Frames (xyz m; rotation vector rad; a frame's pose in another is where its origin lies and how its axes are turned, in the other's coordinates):
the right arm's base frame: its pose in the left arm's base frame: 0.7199 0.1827 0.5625 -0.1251 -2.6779 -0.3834
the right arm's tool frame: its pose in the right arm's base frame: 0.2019 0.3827 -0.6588 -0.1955 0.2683 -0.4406
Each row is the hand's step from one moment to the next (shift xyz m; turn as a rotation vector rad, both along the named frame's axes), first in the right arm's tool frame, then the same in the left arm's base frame.
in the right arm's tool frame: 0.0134 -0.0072 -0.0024 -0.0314 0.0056 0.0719
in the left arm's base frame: -0.0078 -0.0129 0.0033 -0.0220 0.0478 -0.0584
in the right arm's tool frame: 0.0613 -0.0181 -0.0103 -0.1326 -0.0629 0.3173
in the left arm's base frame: -0.0381 -0.0468 0.0234 -0.0906 0.1391 -0.3077
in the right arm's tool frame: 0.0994 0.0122 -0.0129 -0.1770 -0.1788 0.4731
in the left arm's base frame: -0.0695 -0.0415 0.0603 -0.1402 0.1307 -0.5004
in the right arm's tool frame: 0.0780 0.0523 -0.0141 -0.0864 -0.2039 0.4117
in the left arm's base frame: -0.0575 -0.0004 0.0756 -0.1676 0.0443 -0.4342
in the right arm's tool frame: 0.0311 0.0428 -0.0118 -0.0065 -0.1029 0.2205
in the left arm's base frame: -0.0218 0.0147 0.0474 -0.1210 0.0103 -0.2109
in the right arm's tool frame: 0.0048 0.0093 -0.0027 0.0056 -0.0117 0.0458
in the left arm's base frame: -0.0032 0.0040 0.0095 -0.0317 0.0066 -0.0349
